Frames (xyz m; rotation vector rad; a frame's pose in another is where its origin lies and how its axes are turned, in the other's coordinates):
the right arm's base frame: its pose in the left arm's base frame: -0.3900 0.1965 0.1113 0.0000 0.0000 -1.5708
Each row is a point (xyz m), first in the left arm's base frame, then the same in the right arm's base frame.
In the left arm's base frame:
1: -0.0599 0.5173 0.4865
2: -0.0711 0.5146 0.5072
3: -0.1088 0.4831 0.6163
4: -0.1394 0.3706 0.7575
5: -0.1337 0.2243 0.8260
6: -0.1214 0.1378 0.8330
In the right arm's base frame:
1: -0.3208 0.3301 0.3752
2: -0.3181 0.3189 0.3959
3: -0.2866 0.2812 0.5050
4: -0.1741 0.2506 0.6462
5: -0.0278 0.2563 0.7147
6: 0.0587 0.2686 0.7217

